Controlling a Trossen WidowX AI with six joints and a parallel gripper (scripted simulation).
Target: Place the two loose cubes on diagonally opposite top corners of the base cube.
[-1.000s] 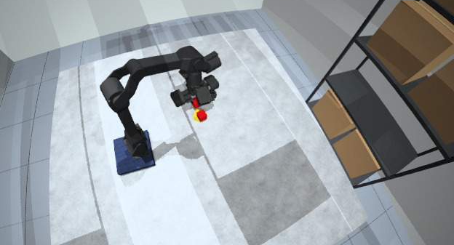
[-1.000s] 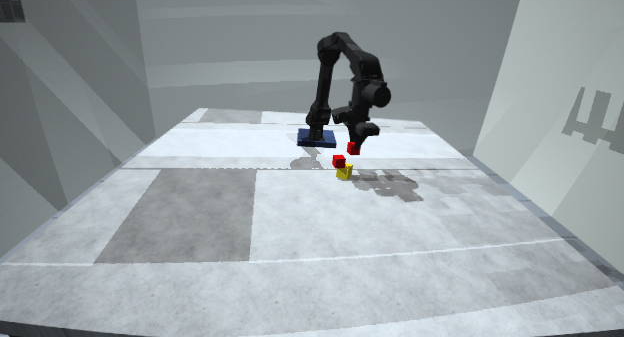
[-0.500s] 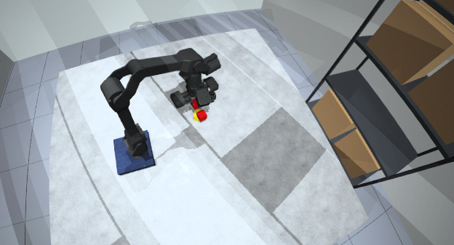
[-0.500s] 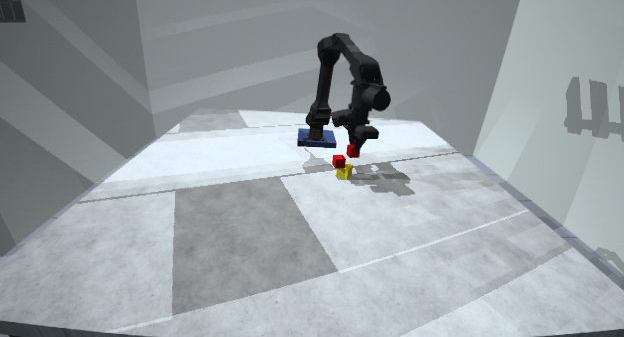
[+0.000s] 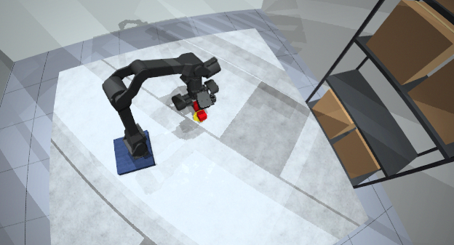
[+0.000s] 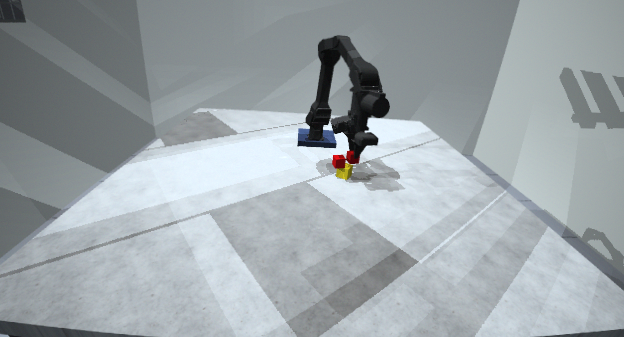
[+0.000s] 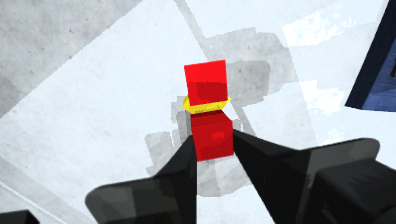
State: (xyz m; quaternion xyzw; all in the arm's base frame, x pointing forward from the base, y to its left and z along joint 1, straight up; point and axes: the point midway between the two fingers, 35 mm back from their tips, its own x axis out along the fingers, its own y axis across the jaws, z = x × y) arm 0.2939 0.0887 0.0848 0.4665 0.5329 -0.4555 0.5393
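Now: the yellow base cube 2 cm to the right of my gripper tip and 5 cm below it.
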